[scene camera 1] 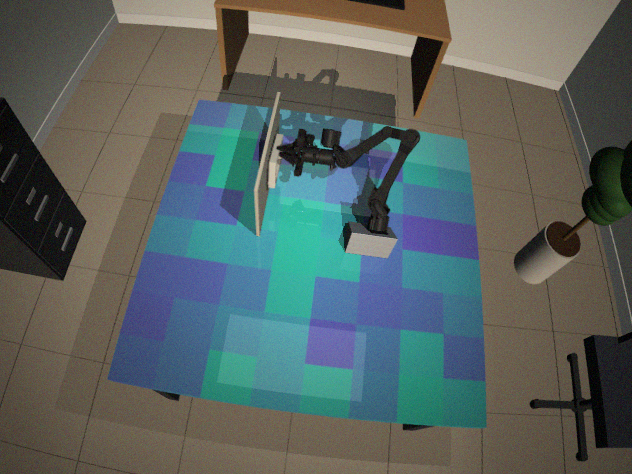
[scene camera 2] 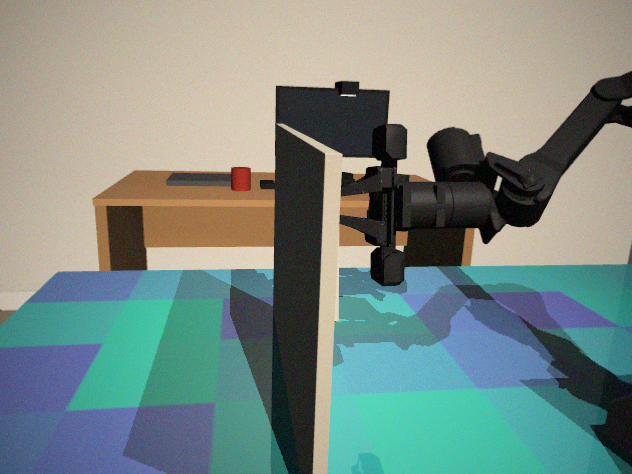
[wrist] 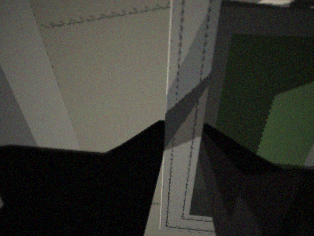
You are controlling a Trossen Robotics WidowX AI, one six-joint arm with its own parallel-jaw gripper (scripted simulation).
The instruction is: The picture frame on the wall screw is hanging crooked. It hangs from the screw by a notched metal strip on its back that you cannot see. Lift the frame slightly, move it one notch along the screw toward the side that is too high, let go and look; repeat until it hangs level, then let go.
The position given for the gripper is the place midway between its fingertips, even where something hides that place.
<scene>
The gripper (scene camera 1: 276, 150) holds a picture frame.
</scene>
